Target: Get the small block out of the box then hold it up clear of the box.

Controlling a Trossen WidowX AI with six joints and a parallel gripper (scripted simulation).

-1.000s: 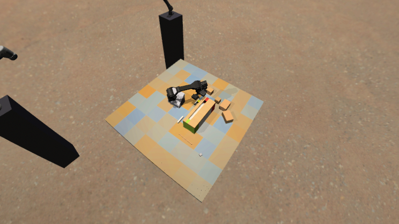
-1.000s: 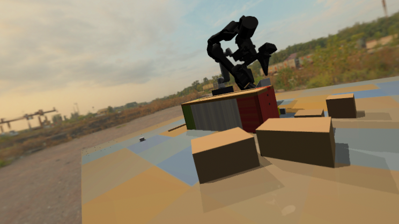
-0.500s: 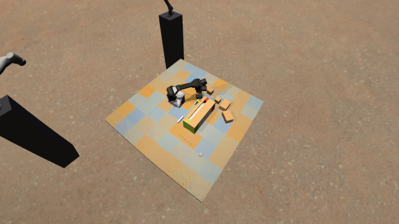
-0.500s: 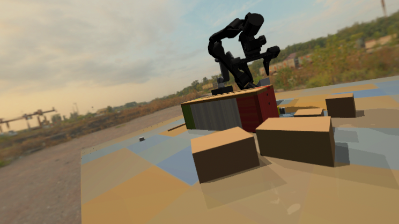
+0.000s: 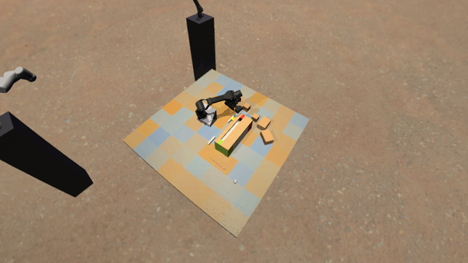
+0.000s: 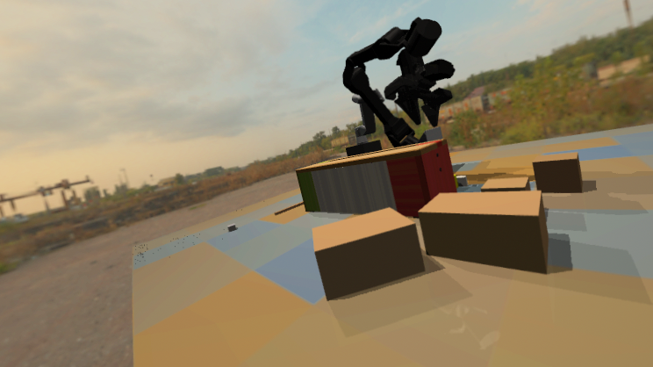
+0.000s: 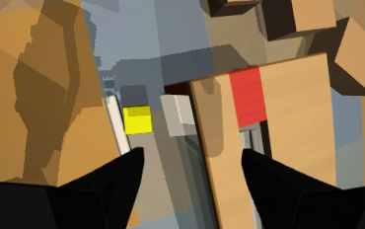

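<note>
Now: the small yellow block 150 mm below my gripper tip, 30 mm behind it and 10 mm to the left of it. The rest, counted from my gripper tip: long box 140 mm to the right, 100 mm below, 70 mm ahead.
</note>
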